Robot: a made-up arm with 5 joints. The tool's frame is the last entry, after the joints.
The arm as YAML. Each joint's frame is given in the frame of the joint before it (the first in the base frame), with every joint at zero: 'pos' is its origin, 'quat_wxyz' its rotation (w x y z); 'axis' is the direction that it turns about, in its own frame. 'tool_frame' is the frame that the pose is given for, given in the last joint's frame.
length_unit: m
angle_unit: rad
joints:
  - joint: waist
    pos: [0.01, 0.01, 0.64]
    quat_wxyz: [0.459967, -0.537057, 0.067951, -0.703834]
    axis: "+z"
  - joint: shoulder
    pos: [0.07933, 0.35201, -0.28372]
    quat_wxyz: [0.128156, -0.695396, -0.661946, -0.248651]
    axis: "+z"
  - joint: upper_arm
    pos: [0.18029, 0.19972, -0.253]
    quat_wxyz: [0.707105, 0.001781, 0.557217, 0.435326]
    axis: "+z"
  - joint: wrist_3
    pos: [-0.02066, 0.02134, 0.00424]
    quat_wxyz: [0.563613, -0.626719, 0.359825, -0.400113]
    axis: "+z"
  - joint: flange
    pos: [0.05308, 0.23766, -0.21]
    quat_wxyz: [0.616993, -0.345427, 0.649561, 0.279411]
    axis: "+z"
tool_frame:
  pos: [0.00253, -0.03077, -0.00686]
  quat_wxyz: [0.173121, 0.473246, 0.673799, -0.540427]
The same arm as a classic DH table. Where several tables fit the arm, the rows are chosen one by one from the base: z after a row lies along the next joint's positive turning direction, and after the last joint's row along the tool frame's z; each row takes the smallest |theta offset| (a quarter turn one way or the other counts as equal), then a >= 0, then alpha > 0; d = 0 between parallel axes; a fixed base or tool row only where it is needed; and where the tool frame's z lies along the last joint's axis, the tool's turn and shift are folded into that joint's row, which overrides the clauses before.
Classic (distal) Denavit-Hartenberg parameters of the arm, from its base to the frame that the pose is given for. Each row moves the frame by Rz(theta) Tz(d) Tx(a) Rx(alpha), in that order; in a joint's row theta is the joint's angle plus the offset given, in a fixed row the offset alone. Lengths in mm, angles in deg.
base (fixed): a -4.6; alpha -65.55; d 633.9; theta offset -64.05
waist: a -40.5; alpha -147.51; d 294.0; theta offset -68.77
shoulder: a 76.4; alpha 67.73; d 308.9; theta offset 15.11
upper_arm: a 28.0; alpha 92.55; d 282.6; theta offset 56.57
wrist_3: a 103.1; alpha 94.73; d -201.6; theta offset -43.14
flange: a -11.6; alpha -110.85; d 225.4; theta offset 69.04
tool (fixed): a 0.0; alpha 0.00; d 30.6; theta offset 52.84

